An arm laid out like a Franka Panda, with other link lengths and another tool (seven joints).
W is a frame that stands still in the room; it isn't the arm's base.
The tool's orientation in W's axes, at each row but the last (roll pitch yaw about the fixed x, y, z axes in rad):
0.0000, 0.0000, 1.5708
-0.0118, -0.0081, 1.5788
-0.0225, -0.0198, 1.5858
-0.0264, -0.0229, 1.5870
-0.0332, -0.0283, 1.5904
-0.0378, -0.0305, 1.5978
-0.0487, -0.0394, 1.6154
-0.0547, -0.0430, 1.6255
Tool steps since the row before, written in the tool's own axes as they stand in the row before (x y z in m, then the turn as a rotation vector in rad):
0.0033, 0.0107, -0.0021, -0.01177, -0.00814, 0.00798
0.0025, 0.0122, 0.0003, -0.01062, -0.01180, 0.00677
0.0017, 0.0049, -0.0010, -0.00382, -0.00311, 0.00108
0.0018, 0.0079, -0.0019, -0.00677, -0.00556, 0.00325
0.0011, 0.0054, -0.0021, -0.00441, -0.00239, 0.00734
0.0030, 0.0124, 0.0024, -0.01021, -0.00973, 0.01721
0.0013, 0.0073, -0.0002, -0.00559, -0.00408, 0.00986
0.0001, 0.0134, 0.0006, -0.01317, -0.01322, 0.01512
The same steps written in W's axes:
-0.0107, 0.0033, -0.0021, 0.00814, -0.01177, 0.00798
-0.0122, 0.0024, 0.0002, 0.01180, -0.01058, 0.00682
-0.0049, 0.0016, -0.0011, 0.00314, -0.00380, 0.00107
-0.0079, 0.0017, -0.0021, 0.00558, -0.00676, 0.00324
-0.0053, 0.0011, -0.0022, 0.00224, -0.00458, 0.00729
-0.0126, 0.0026, 0.0020, 0.00936, -0.01049, 0.01725
-0.0073, 0.0010, -0.0005, 0.00386, -0.00582, 0.00982
-0.0134, -0.0006, -0.0001, 0.01311, -0.01314, 0.01524

